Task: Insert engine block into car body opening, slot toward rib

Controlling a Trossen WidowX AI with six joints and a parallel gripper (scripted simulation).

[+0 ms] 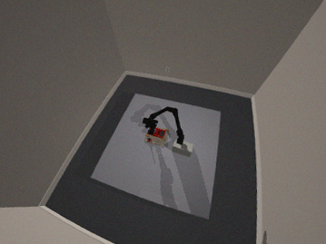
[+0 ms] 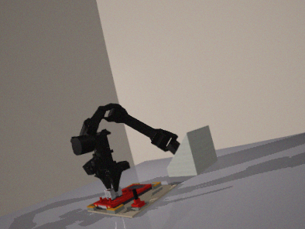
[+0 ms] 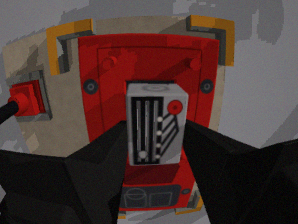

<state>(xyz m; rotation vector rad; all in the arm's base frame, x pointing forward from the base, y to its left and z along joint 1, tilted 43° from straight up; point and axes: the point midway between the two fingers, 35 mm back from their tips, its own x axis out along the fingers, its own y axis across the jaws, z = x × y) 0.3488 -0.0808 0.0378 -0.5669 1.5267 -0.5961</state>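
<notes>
Now: gripper tip 10 mm above the engine block.
</notes>
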